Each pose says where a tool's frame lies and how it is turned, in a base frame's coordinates. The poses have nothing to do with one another.
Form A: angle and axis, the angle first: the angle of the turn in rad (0 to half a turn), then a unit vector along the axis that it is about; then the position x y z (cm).
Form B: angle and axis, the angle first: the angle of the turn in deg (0 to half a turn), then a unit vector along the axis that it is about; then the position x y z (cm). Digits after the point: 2 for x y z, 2 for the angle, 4 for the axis.
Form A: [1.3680, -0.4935, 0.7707, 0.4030, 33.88, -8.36, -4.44]
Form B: [78.38, -0.4935, 0.7707, 0.4030, 33.88, -8.36, -4.44]
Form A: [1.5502, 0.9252, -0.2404, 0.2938, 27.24, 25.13, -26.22]
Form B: [88.82, 0.9252, -0.2404, 0.2938, 27.24, 25.13, -26.22]
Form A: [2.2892, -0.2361, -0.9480, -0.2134, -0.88, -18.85, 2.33]
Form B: [131.16, -0.2361, -0.9480, -0.2134, -0.88, -18.85, 2.33]
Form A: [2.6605, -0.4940, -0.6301, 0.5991, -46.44, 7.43, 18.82]
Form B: [152.44, -0.4940, -0.6301, 0.5991, -46.44, 7.43, 18.82]
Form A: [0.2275, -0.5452, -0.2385, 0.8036, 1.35, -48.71, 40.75]
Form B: [13.03, -0.5452, -0.2385, 0.8036, 1.35, -48.71, 40.75]
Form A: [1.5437, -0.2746, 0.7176, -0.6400, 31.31, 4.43, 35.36]
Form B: [88.45, -0.2746, 0.7176, -0.6400, 31.31, 4.43, 35.36]
